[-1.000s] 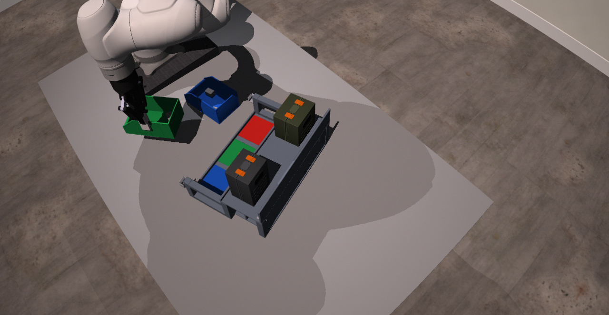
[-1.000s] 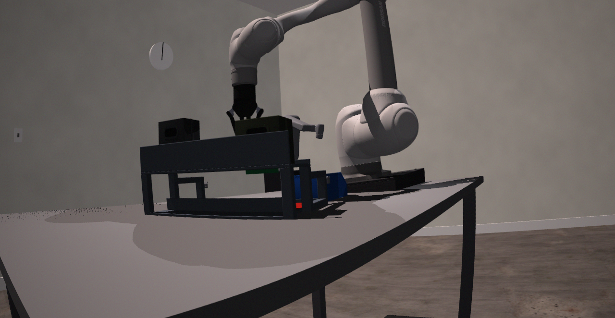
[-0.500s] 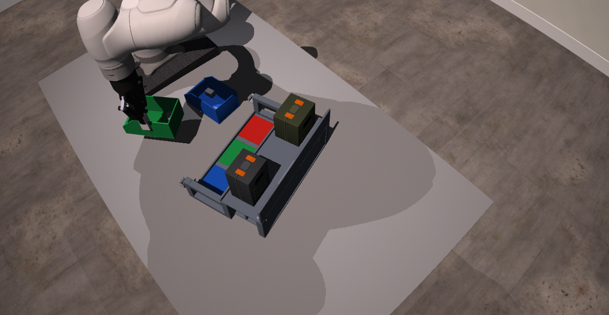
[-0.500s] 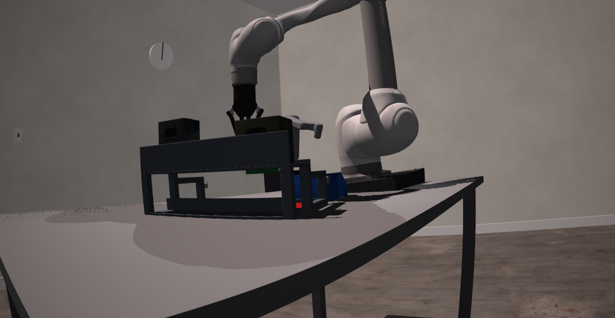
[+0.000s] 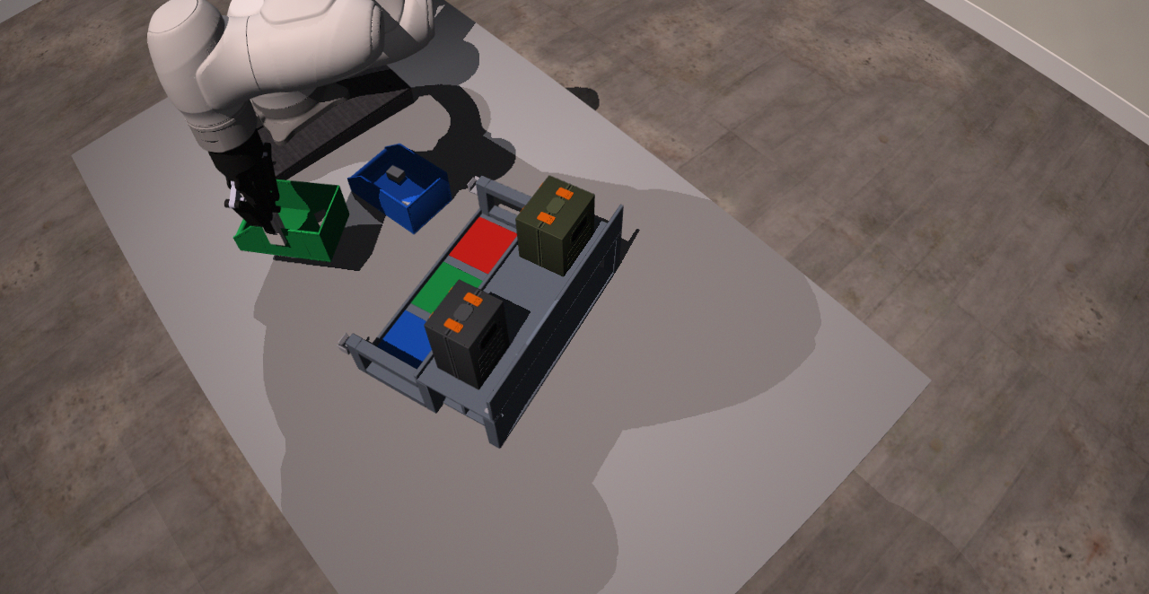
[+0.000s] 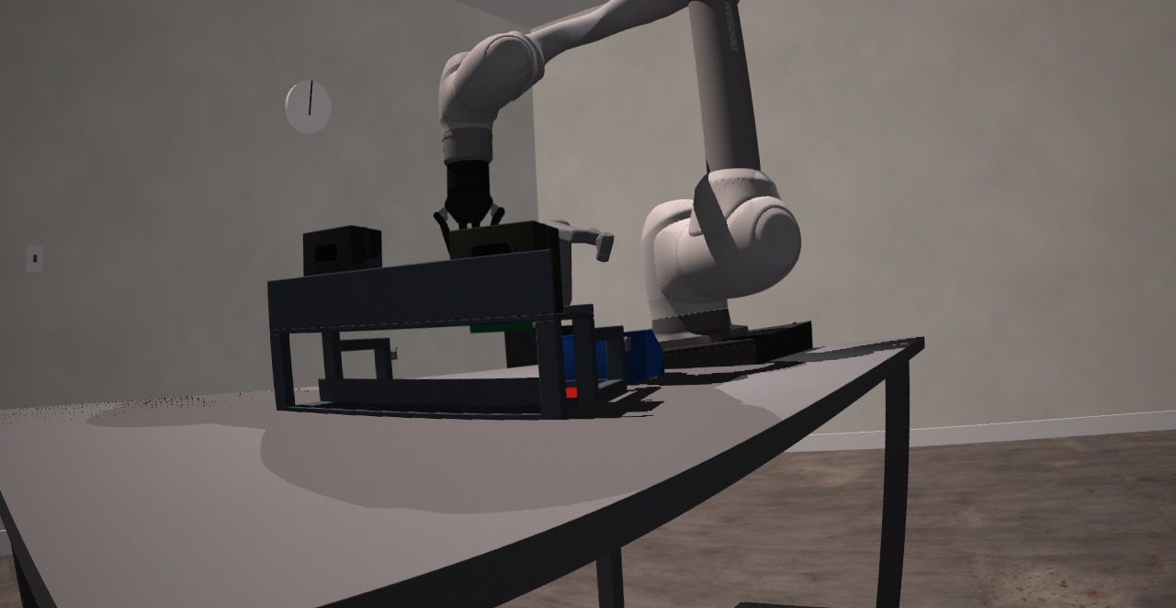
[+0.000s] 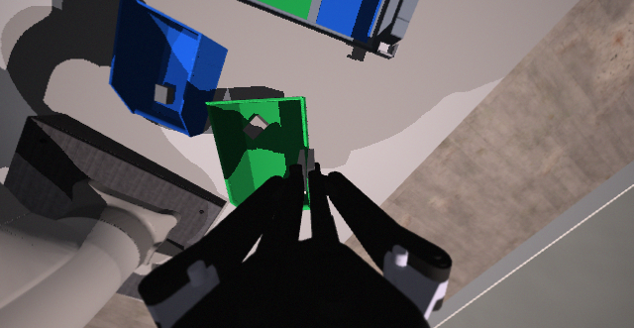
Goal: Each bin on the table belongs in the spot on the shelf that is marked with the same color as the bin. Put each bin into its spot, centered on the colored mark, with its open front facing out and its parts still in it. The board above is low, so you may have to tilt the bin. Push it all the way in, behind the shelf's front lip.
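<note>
The green bin is 40 mm to the left of my hand, 40 mm below it and 30 mm behind it. Round my hand: olive case: 320 mm to the left, 310 mm ahead, 10 mm below; then black case: 370 mm ahead, 100 mm to the left; then blue bin: 250 mm to the left, 120 mm below, 30 mm behind.
</note>
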